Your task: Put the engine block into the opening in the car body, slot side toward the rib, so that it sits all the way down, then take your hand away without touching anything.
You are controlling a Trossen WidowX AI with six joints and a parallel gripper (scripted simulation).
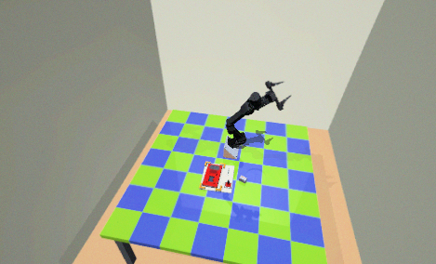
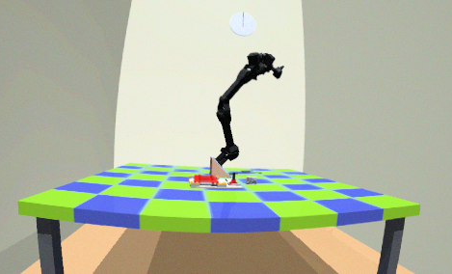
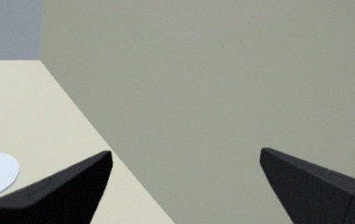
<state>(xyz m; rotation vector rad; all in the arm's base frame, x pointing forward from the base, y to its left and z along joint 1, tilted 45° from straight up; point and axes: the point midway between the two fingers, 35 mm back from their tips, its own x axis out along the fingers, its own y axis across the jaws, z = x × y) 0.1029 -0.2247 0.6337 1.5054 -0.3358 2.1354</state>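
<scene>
My gripper tip is 680 mm above the grey engine block, 200 mm to the left of it and 160 mm short of it. From my gripper tip the other things lie so: grey holder (660 mm below, 310 mm to the right, 220 mm ahead); then white-and-grey base plate (680 mm below, 400 mm to the right, 160 mm ahead).
</scene>
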